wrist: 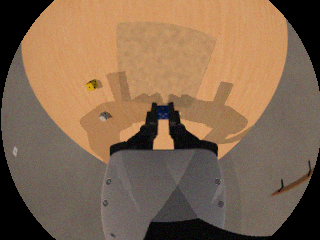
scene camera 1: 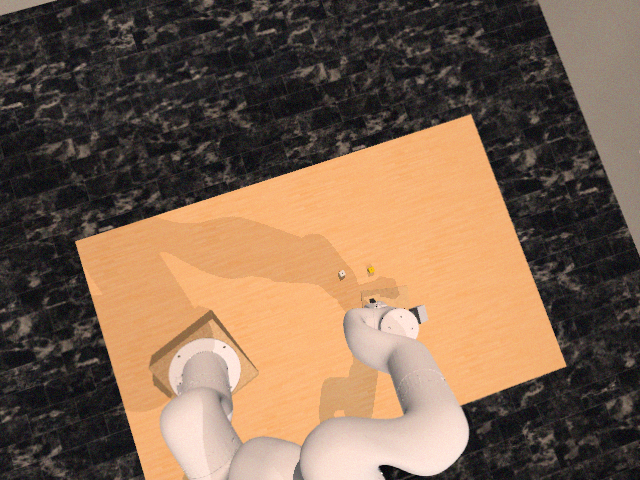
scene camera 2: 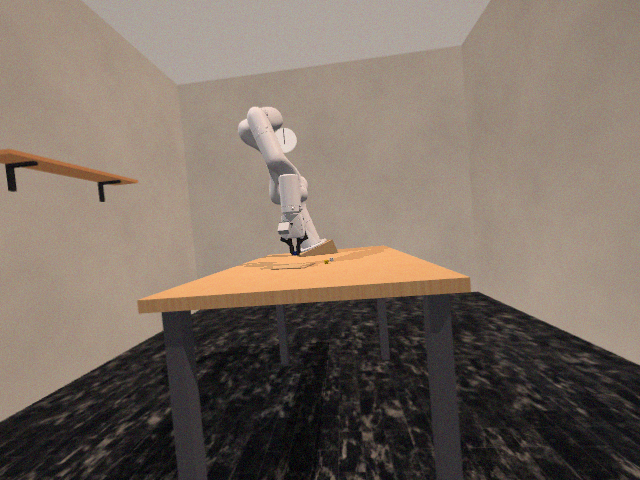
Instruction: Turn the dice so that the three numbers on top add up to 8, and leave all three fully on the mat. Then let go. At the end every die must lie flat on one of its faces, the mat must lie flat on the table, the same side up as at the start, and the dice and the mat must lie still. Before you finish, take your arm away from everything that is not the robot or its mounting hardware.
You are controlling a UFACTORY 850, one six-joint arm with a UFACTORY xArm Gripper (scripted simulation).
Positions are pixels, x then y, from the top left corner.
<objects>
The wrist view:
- my gripper: 163,109
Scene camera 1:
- tan mat: 398,297
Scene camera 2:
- my gripper: 295,254
</objects>
